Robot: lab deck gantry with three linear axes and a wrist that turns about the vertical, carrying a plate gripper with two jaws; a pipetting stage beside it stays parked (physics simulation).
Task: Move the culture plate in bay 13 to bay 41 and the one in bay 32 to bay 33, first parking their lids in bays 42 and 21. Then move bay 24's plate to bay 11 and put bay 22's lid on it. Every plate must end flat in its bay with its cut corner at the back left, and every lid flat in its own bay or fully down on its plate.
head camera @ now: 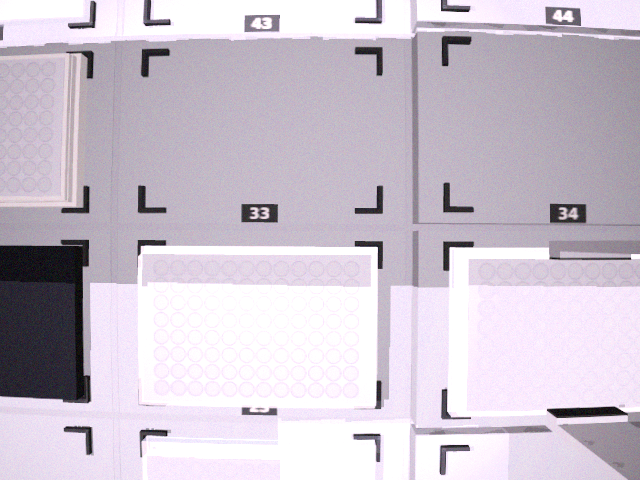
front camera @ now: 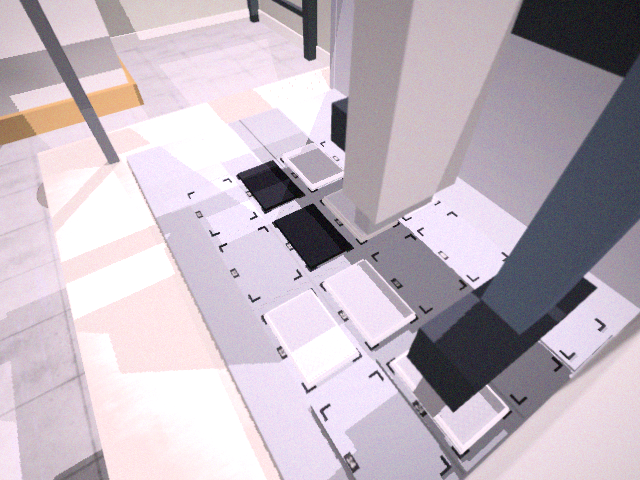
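Pixels of known places: gripper, between the fingertips: [head camera: 582,333]; robot's base, origin of its link: [front camera: 189,195].
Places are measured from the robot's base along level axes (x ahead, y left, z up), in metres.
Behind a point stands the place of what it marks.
My gripper [front camera: 449,395] {y 0.150, x 0.556, z 0.029 m} [head camera: 589,333] {y 0.150, x 0.556, z 0.029 m} is low over bay 24, its jaws against the back and front sides of the clear plate [front camera: 473,418] {y 0.144, x 0.601, z 0.029 m} [head camera: 522,335] {y 0.150, x 0.525, z 0.029 m}. It looks shut on this plate, which appears still at bay height. The plate [front camera: 310,335] {y 0.041, x 0.398, z 0.014 m} [head camera: 211,462] {y 0.079, x 0.368, z 0.014 m} in bay 13 sits between its corner marks. The plate [front camera: 343,209] {y 0.229, x 0.216, z 0.014 m} [head camera: 25,129] {y 0.255, x 0.266, z 0.014 m} in bay 32 is partly hidden by the pipetting stage in the front view. A black lid [front camera: 312,235] {y 0.148, x 0.234, z 0.008 m} [head camera: 38,335] {y 0.143, x 0.270, z 0.008 m} lies in bay 22, another black lid [front camera: 268,186] {y 0.143, x 0.074, z 0.008 m} in bay 21. Bay 33 [head camera: 261,129] {y 0.257, x 0.393, z 0.000 m} holds no plate. Bay 42 is hidden.
A clear plate [front camera: 368,302] {y 0.144, x 0.401, z 0.014 m} [head camera: 255,330] {y 0.150, x 0.392, z 0.014 m} sits in bay 23, right beside bay 24. Another pale plate [front camera: 312,165] {y 0.251, x 0.072, z 0.014 m} is in bay 31. The parked pipetting stage [front camera: 408,103] stands over the back of the deck. The column with bays 24 and 34 is slightly raised.
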